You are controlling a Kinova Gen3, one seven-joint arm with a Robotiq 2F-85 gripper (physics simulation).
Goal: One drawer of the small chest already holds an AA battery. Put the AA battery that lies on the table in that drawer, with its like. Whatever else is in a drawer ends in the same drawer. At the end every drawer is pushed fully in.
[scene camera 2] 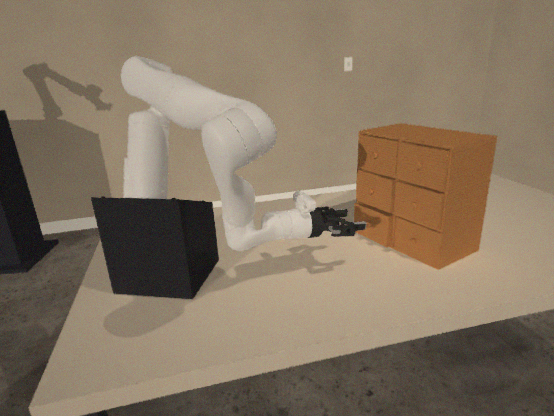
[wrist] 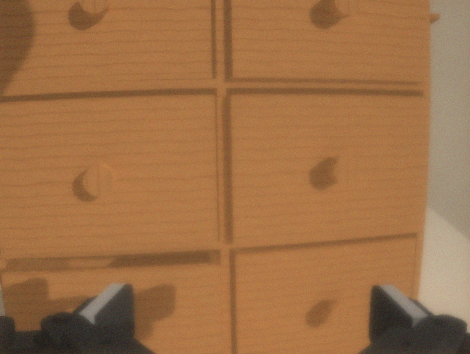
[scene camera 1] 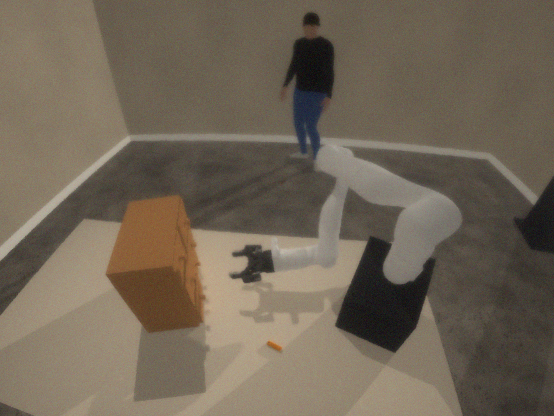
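The orange-brown chest [scene camera 1: 145, 235] [scene camera 2: 467, 200] [wrist: 223, 246] stands upright, with six knobbed drawers in two columns. In the wrist view, its bottom left drawer [wrist: 195, 300] [scene camera 2: 381, 232] stands out slightly, with a narrow gap above its front; the other drawer fronts in view look flush. What the drawers hold is hidden. The orange AA battery [scene camera 1: 274, 345] lies on the table, towards the near side in scene camera 1, and does not show in scene camera 2. My gripper [scene camera 1: 234, 264] [scene camera 2: 354, 219] [wrist: 252, 312] is open and empty, level above the table, facing the drawer fronts and apart from them.
The arm stands on a black base block [scene camera 1: 382, 300] [scene camera 2: 150, 245] on the pale table [scene camera 1: 240, 380] [scene camera 2: 310, 310]. A person [scene camera 1: 312, 65] stands on the floor behind the table. Another dark stand [scene camera 1: 542, 225] [scene camera 2: 17, 200] is beyond the base.
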